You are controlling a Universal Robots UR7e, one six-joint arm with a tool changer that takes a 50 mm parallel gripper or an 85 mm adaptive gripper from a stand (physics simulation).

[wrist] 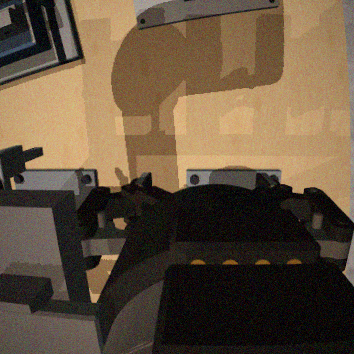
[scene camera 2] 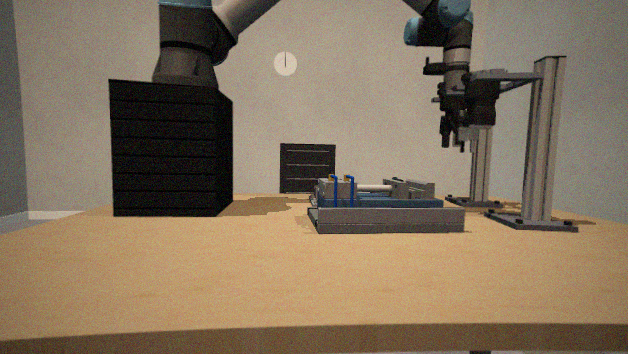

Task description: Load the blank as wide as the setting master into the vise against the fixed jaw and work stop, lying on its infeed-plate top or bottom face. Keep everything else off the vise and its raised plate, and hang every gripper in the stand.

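Places are measured from the arm's base along level axes (x ahead, y left, z up), in centimetres.
Pixels of known places: arm's base, origin of its link: [scene camera 2: 186,90].
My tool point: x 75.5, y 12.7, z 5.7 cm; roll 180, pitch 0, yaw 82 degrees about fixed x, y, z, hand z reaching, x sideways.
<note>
For each thing: its middle in the pictures, then the offset to it from my tool point. "spot": a spot on its surface instead.
- dark gripper block, middle of its body: [scene camera 2: 478,112] dx -2.8, dy -17.7, dz -9.6 cm
- vise, middle of its body: [scene camera 2: 377,201] dx -29.3, dy -25.1, dz -31.1 cm
- second post, a spot on its surface: [scene camera 2: 480,165] spot: dx +10.9, dy +1.6, dz -23.3 cm
My gripper [scene camera 2: 453,140] [wrist: 206,184], the dark adaptive one, is on the arm high beside the stand [scene camera 2: 544,145]. Its fingers are spread wide and empty. Whether it touches a stand holder is hidden. Another dark gripper block [scene camera 2: 482,102] hangs at the stand arm; a grey block beside my gripper fills the wrist view's lower left. The vise [scene camera 2: 400,189] sits on its raised plate [scene camera 2: 390,220], left of and below my gripper; part of the plate [wrist: 70,37] shows at the wrist view's top left. I cannot make out the blank or setting master.
Two blue bent rods [scene camera 2: 335,192] [scene camera 2: 352,192] stand at the vise's left end. A second post [scene camera 2: 480,165] stands behind. Stand feet [wrist: 215,14] [wrist: 55,179] [wrist: 195,179] lie on the table. The black pedestal [scene camera 2: 165,150] stands left; a dark drawer cabinet [scene camera 2: 307,171] is behind.
</note>
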